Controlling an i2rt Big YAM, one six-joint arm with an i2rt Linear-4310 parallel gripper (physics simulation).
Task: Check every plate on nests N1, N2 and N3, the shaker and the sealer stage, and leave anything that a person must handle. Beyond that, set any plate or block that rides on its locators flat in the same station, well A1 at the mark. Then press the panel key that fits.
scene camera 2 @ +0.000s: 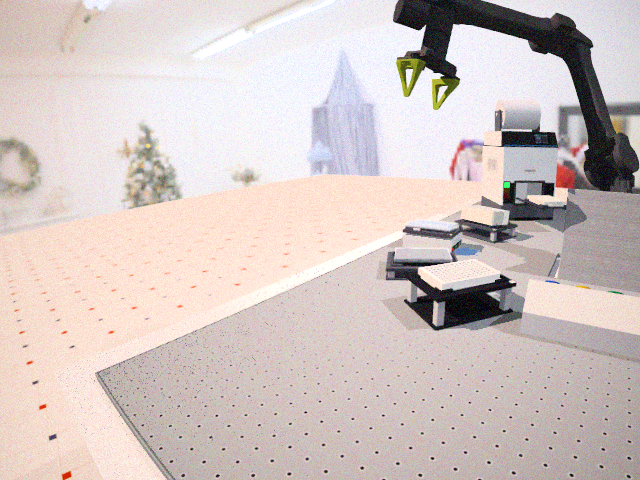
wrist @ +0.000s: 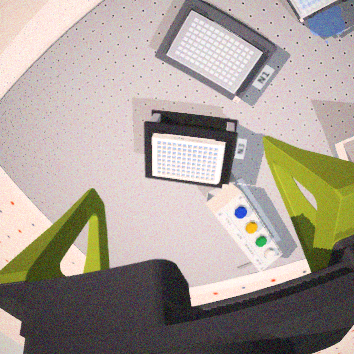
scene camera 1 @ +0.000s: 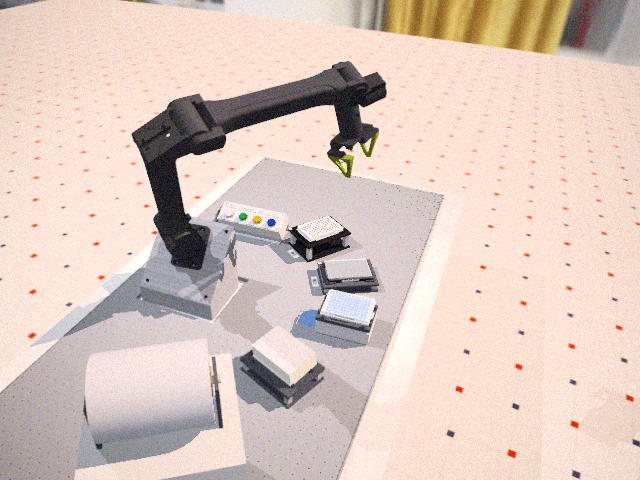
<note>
My gripper (scene camera 2: 421, 103) is open, with nothing in its grasp. Also in view: a white plate (scene camera 1: 345, 306), a white button box (wrist: 260, 247) and a white cylinder device (scene camera 1: 142, 391).
My gripper also shows in the wrist view (wrist: 178, 171) and in scene camera 1 (scene camera 1: 358, 167).
</note>
